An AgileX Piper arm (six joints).
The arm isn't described. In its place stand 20 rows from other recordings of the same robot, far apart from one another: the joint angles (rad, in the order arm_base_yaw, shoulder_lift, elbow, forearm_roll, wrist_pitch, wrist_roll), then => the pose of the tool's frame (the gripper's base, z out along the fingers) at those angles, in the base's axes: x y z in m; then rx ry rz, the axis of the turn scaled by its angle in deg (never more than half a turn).
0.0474, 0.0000, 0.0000, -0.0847, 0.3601, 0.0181 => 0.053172 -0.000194 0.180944 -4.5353 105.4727 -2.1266
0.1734, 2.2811, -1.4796, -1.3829, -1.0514, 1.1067 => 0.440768 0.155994 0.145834 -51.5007 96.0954 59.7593
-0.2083, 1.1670, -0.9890, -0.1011, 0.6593, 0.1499 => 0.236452 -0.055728 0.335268 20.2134 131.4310 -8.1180
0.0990, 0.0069, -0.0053, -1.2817, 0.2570, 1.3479 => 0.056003 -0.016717 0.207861 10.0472 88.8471 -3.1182
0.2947, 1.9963, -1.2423, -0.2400, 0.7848, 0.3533 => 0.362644 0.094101 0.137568 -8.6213 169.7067 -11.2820
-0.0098, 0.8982, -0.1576, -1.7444, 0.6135, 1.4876 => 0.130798 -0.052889 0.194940 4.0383 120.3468 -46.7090
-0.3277, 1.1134, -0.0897, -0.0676, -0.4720, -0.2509 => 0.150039 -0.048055 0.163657 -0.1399 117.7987 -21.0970
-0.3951, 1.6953, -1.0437, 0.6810, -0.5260, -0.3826 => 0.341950 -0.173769 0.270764 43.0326 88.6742 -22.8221
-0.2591, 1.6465, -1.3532, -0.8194, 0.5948, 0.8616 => 0.354347 -0.132470 0.322381 37.7627 119.9685 -30.5858
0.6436, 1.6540, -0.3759, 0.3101, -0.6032, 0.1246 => 0.208478 0.136698 0.125128 -10.7036 125.4761 22.6098
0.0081, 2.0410, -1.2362, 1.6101, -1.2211, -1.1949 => 0.387700 -0.082289 0.185902 55.2395 99.2941 -63.5894
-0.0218, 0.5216, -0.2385, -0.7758, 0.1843, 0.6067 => 0.109775 -0.014075 0.240859 -2.5399 109.0442 -14.0937
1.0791, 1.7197, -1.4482, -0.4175, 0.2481, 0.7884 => 0.203254 0.360319 0.335962 -37.0320 113.3599 47.6275
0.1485, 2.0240, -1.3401, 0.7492, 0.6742, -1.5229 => 0.403295 0.099454 0.162915 -79.3437 123.2624 18.3639
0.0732, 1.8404, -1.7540, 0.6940, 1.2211, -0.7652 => 0.389347 0.083380 0.341408 -49.9272 134.4574 40.1070
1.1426, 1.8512, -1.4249, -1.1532, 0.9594, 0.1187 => 0.227329 0.334015 0.275134 -91.4433 88.1529 -47.5154
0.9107, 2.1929, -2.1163, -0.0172, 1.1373, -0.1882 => 0.298858 0.382682 0.272473 -81.4373 132.4408 11.1529
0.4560, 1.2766, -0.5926, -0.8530, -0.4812, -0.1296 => 0.216877 0.141710 0.259310 -76.6502 70.6791 -0.1563
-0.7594, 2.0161, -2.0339, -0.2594, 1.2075, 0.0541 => 0.307229 -0.321740 0.331000 59.5788 145.1548 -32.5021
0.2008, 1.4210, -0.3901, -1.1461, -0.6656, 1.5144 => 0.207062 0.094399 0.173492 -2.9704 129.6382 58.5715
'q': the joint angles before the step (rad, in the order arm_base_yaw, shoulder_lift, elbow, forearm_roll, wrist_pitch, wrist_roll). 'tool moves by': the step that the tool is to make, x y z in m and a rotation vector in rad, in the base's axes. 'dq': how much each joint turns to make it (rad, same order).
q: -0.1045 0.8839 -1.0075 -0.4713 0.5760 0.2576
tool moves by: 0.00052 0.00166 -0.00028 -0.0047 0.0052 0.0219
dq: 0.0001 0.0000 0.0000 0.0339 -0.0056 -0.0410
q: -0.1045 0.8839 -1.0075 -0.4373 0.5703 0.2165
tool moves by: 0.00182 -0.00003 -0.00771 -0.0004 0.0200 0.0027
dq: 0.0000 0.0019 0.0245 -0.0019 -0.0072 -0.0001
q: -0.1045 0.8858 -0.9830 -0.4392 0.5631 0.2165
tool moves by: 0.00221 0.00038 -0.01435 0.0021 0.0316 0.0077
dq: 0.0000 0.0000 0.0481 0.0001 -0.0182 -0.0001
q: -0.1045 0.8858 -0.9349 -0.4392 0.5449 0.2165
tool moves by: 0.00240 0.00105 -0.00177 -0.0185 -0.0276 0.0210
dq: 0.0001 0.0000 0.0184 -0.0130 -0.0529 0.0002
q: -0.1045 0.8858 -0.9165 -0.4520 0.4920 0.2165
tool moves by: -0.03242 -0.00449 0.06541 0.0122 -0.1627 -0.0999
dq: 0.0000 -0.0513 -0.2031 -0.0729 0.1315 0.0904
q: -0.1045 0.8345 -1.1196 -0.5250 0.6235 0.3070
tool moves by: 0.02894 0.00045 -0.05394 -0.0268 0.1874 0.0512
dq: 0.0023 0.0570 0.1486 0.0288 -0.0481 -0.0728
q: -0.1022 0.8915 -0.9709 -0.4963 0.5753 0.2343
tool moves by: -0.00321 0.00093 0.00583 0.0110 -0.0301 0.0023
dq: 0.0000 -0.0112 -0.0112 0.0092 -0.0056 0.0060
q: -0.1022 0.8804 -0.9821 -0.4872 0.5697 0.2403
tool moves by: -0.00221 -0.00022 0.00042 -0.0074 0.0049 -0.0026
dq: -0.0001 -0.0064 0.0000 -0.0019 0.0098 -0.0075
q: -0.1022 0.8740 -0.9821 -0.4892 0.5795 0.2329
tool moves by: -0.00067 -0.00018 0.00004 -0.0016 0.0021 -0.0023
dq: -0.0001 -0.0017 0.0000 -0.0021 0.0041 -0.0002
